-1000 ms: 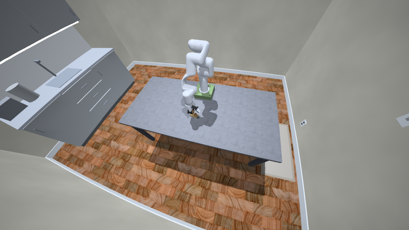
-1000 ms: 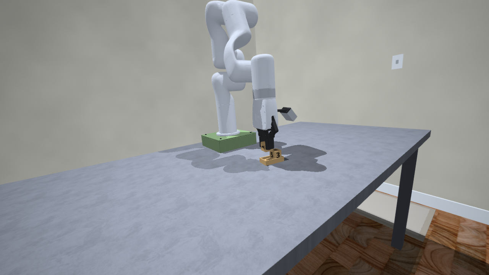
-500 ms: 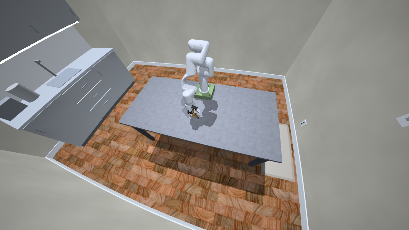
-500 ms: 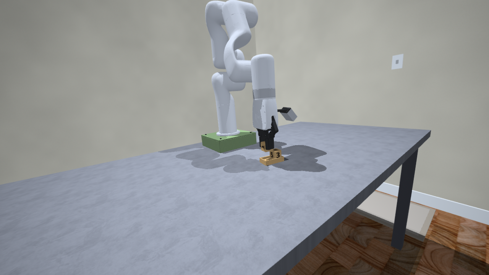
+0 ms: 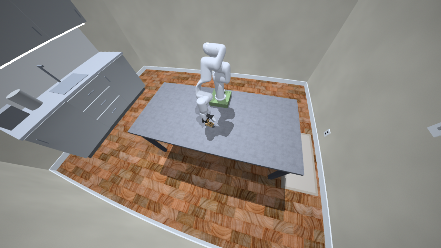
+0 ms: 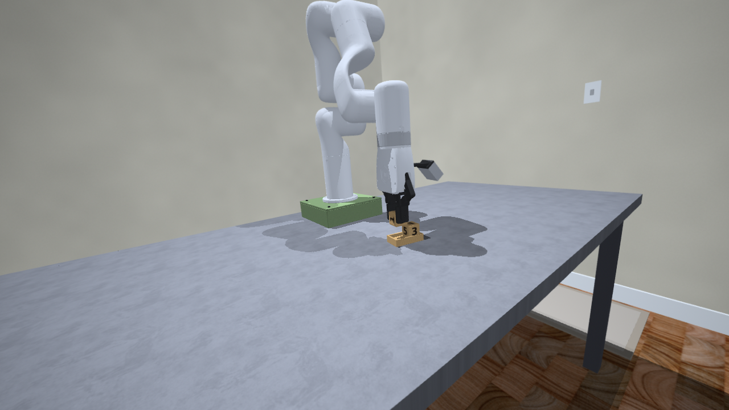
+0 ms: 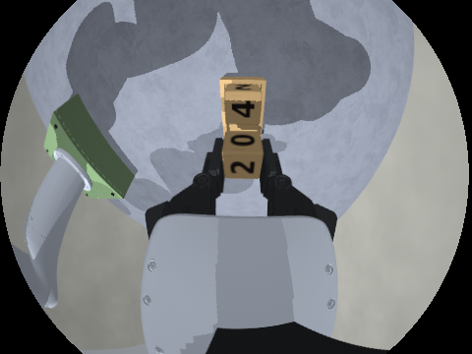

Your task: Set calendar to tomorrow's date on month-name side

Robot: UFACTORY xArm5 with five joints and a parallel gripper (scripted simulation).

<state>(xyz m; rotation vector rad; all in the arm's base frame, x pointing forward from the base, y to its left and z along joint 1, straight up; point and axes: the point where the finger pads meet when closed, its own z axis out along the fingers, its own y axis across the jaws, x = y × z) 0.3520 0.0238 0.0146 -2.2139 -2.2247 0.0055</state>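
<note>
Right now the wooden calendar tray is 70 mm below my hand and 20 mm to the left of it.
</note>
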